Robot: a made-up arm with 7 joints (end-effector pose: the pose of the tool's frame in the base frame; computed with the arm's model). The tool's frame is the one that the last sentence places.
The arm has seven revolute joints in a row. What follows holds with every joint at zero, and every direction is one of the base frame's. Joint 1 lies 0.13 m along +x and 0.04 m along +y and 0.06 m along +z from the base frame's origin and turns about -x. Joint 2 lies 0.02 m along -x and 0.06 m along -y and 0.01 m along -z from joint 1 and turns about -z. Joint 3 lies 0.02 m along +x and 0.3 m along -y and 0.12 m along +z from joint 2 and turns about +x. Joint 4 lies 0.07 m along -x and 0.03 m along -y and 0.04 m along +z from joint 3 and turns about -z. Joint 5 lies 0.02 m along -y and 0.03 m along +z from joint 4 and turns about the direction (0.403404, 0.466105, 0.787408). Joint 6 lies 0.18 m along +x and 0.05 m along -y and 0.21 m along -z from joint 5 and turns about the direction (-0.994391, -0.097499, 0.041). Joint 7 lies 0.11 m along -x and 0.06 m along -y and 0.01 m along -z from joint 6 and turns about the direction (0.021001, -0.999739, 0.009). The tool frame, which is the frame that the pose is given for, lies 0.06 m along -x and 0.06 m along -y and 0.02 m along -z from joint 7; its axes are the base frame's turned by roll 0.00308, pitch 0.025 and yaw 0.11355 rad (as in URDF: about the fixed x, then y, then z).
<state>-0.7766 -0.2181 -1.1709 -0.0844 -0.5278 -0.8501 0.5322</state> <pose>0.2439 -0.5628 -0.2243 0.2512 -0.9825 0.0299</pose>
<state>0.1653 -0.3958 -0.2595 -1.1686 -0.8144 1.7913 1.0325</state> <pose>0.3570 -0.3048 0.2988 -1.8252 -1.8924 1.6195</pose>
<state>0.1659 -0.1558 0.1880 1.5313 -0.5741 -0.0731 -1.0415</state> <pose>-0.1196 -0.3522 0.1650 0.6421 0.6227 -1.6865</pose>
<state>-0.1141 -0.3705 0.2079 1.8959 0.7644 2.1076 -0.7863</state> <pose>0.1759 -0.2975 0.0962 -1.0907 1.4982 -0.6986</pose>
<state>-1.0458 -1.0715 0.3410 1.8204 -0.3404 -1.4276 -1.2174</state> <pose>0.2117 -0.0726 -0.3150 2.5928 0.6378 0.2449</pose>
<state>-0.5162 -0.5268 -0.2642 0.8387 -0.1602 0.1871 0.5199</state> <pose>0.2065 -0.4984 -0.2415 -0.0964 -0.5795 -0.3727</pose>
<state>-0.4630 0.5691 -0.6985 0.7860 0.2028 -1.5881 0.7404</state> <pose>-0.1787 -0.3096 -0.1859 0.7853 -1.0965 -1.4744</pose>
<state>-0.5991 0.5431 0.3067 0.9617 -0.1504 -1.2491 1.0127</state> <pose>-0.1260 -0.1204 -0.2534 0.6032 -0.8184 -2.4491</pose>
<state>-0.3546 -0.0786 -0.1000 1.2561 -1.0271 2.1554 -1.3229</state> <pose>0.0295 -0.4475 -0.0294 0.7176 -1.5927 1.7599</pose>
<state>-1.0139 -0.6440 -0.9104 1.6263 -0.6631 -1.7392 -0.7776</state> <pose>0.2276 -0.2944 -0.4228 1.5420 -1.1397 -0.3555</pose>
